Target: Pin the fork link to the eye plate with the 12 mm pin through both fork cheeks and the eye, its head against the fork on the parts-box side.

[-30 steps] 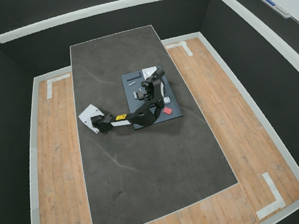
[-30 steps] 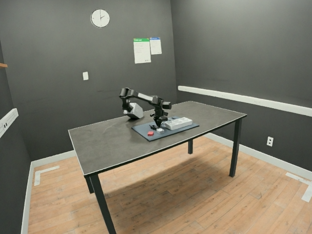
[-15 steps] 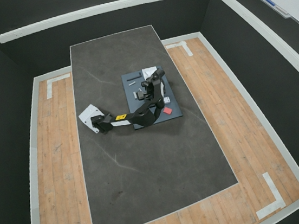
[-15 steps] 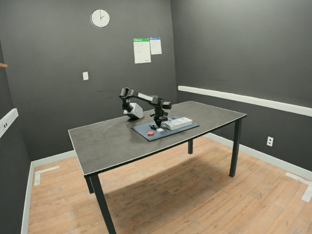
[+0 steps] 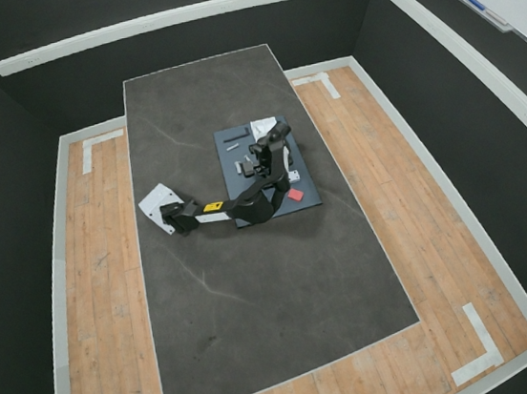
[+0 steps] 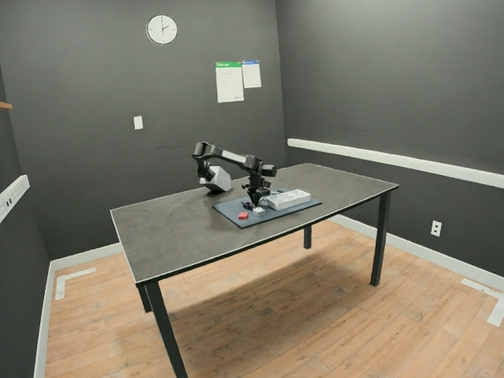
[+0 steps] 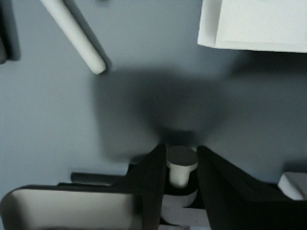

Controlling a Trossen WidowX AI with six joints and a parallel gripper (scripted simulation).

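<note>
Right now the eye plate is 4 cm to the right of my hand and 3 cm below it. Also, from my hand: grey block: 8 cm ahead, 6 cm to the right, 2 cm below; then red block: 5 cm ahead, 13 cm to the right, 4 cm below; then blue-grey mat: 2 cm ahead, 6 cm to the left, 5 cm below.
</note>
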